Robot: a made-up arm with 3 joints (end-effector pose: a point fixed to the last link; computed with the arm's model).
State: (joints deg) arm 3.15 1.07 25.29
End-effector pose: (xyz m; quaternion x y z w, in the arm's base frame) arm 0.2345 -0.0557 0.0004 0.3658 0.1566 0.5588 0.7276
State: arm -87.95 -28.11 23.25
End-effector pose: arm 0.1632 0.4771 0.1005 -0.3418 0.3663 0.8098 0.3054
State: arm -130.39 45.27 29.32
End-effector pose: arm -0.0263 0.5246 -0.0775 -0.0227 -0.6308 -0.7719 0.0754
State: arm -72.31 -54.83 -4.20
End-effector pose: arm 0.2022 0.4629 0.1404 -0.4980 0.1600 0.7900 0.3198
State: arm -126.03 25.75 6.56
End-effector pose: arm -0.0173 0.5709 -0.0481 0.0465 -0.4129 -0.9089 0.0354
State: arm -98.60 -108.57 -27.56
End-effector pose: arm -0.0436 0.5737 0.0357 0.8405 0.0815 -0.5183 0.1351
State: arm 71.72 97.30 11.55
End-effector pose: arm -0.0154 -0.0902 -0.2089 0.5023 -0.7946 0.0590 0.3360
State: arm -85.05 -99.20 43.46
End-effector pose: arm 0.0663 0.4596 0.1193 -0.7515 0.2609 0.3757 0.4755
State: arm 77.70 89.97 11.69
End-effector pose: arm -0.0550 -0.0854 -0.2249 0.4866 -0.7829 0.0247 0.3868
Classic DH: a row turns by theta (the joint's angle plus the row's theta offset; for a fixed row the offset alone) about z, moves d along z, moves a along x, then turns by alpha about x. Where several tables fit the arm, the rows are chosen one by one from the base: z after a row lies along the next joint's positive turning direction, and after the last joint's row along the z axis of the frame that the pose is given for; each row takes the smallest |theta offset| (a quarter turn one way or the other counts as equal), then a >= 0, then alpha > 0; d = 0 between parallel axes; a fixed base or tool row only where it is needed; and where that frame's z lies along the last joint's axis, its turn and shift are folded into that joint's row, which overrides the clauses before.
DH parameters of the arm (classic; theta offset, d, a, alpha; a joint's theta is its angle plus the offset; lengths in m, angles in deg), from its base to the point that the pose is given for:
base (fixed): -69.1 0.0333 -0.1903 -155.77
joint 1: 22.72 -0.0132 0.1285 67.46
joint 2: -85.05 0.308 0.0976 90.57
joint 3: -74.61 -0.0992 -0.0669 -97.16
tool (fixed): -106.04 -0.0628 0 0

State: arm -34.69 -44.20 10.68
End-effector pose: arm 0.3132 0.1988 0.1357 -0.2183 0.2934 0.6807 0.6348
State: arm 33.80 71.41 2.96
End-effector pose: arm 0.1483 -0.1003 -0.1396 0.6012 -0.5233 0.2804 0.5349
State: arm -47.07 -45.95 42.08
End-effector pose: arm 0.2626 0.2465 0.1416 -0.2042 0.4962 0.5748 0.6178
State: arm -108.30 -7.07 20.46
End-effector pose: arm 0.0746 0.5407 0.0401 -0.2691 0.3968 0.8686 0.1250
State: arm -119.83 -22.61 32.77
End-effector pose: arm -0.0047 0.5452 0.0383 -0.4610 0.4222 0.7742 0.0993
